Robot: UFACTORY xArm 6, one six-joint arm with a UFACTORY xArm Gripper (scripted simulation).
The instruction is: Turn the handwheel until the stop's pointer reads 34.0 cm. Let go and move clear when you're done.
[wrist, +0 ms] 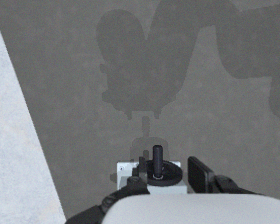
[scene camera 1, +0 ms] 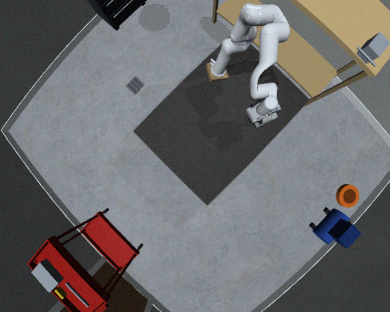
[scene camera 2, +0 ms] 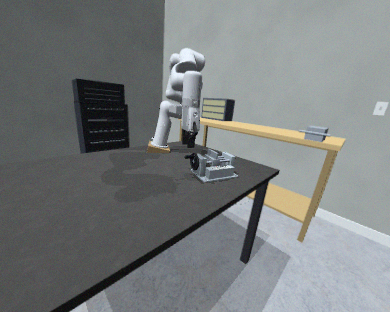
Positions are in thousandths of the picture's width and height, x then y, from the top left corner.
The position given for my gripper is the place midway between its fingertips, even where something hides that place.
I see my gripper (wrist: 595, 757) and a handwheel (wrist: 616, 779).
